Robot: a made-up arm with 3 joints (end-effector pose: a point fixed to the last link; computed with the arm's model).
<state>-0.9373 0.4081 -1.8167</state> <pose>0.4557 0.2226 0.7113 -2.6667 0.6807 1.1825</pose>
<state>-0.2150 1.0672 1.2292</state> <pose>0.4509 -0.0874 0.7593 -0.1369 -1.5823 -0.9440</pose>
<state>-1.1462 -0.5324 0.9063</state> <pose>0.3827 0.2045 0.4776 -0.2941 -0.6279 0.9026</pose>
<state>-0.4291 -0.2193 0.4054</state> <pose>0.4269 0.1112 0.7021 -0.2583 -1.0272 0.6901</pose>
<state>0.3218 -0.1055 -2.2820</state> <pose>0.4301 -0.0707 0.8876 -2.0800 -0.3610 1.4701</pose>
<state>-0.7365 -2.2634 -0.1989</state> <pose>0.1882 0.1894 0.6503 0.7663 -0.2875 2.6191</pose>
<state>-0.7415 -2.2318 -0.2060</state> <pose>0.1913 0.1930 0.6469 0.7269 -0.3000 2.6120</pose>
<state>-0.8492 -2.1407 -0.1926</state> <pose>0.2002 0.2113 0.6103 0.5921 -0.1866 2.5614</pose>
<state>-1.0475 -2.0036 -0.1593</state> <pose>0.2148 0.2293 0.5413 0.3715 0.0246 2.4686</pose>
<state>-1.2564 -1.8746 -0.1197</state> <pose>0.2297 0.2294 0.4687 0.1460 0.2337 2.3657</pose>
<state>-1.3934 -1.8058 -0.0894</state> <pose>0.2378 0.2195 0.4236 0.0113 0.3680 2.2952</pose>
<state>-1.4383 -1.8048 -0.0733</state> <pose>0.2375 0.2143 0.4106 -0.0086 0.4229 2.2702</pose>
